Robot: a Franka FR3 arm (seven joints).
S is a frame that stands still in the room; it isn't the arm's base.
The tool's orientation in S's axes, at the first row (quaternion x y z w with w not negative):
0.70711, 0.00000, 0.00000, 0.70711
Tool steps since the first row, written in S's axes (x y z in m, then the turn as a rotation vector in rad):
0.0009, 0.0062, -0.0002, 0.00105, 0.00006, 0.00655
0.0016, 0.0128, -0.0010, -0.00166, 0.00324, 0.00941
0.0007, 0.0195, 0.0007, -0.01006, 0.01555, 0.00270
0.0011, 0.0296, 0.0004, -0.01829, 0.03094, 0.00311
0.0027, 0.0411, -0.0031, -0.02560, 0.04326, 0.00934
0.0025, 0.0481, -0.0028, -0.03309, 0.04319, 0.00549
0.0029, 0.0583, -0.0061, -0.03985, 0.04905, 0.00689
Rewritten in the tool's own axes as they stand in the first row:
0.0009, -0.0002, -0.0062, 0.00105, 0.00655, -0.00006
0.0016, -0.0010, -0.0128, -0.00166, 0.00941, -0.00324
0.0007, 0.0007, -0.0195, -0.01006, 0.00270, -0.01555
0.0011, 0.0004, -0.0296, -0.01829, 0.00311, -0.03094
0.0027, -0.0031, -0.0411, -0.02560, 0.00934, -0.04326
0.0025, -0.0028, -0.0481, -0.03309, 0.00549, -0.04319
0.0029, -0.0061, -0.0583, -0.03985, 0.00689, -0.04905

